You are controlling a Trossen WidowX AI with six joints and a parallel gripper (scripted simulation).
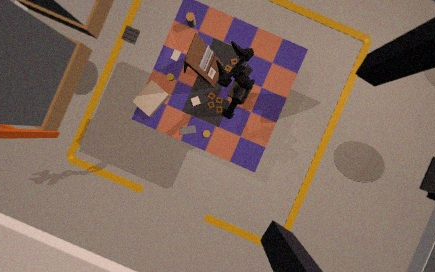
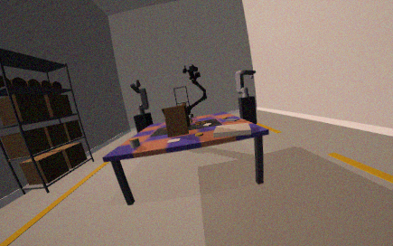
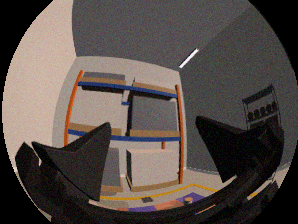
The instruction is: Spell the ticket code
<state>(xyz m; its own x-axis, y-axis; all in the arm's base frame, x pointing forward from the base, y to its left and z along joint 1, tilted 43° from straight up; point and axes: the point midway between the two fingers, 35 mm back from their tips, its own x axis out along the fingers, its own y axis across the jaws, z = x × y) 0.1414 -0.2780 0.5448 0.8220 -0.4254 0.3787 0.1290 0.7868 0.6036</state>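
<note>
The brown letter tile is 710 mm below my gripper tip, 310 mm to the right of it and 100 mm ahead of it. Also, from my gripper tip: grey block 710 mm below, 400 mm to the left, 110 mm ahead; then white ticket 640 mm below, 190 mm ahead, 160 mm to the right; then dark mat 720 mm below, 140 mm to the right, 90 mm ahead.
</note>
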